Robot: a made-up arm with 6 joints.
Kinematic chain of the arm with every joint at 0, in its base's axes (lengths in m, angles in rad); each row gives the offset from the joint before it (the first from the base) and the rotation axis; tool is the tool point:
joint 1: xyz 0 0 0.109 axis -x
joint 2: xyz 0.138 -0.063 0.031 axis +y
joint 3: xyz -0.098 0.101 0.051 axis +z
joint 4: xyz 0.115 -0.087 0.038 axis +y
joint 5: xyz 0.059 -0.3 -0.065 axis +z
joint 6: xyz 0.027 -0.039 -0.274 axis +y
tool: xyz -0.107 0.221 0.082
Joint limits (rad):
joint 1: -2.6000..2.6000
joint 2: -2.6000..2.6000
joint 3: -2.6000..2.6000
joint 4: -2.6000..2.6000
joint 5: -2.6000..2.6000
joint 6: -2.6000..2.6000
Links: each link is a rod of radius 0.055 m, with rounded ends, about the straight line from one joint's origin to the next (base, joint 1, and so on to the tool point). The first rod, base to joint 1, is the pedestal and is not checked.
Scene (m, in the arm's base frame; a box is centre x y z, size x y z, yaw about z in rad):
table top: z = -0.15
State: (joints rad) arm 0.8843 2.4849 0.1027 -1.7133 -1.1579 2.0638
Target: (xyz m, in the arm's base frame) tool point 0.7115 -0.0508 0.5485
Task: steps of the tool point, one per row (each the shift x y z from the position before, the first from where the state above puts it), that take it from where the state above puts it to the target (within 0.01 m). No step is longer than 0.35 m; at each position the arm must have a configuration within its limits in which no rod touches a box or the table.
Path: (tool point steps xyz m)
1: 0.2332 0.0527 0.2227
2: 0.1988 0.2030 0.1715
3: 0.1286 0.3018 0.0596

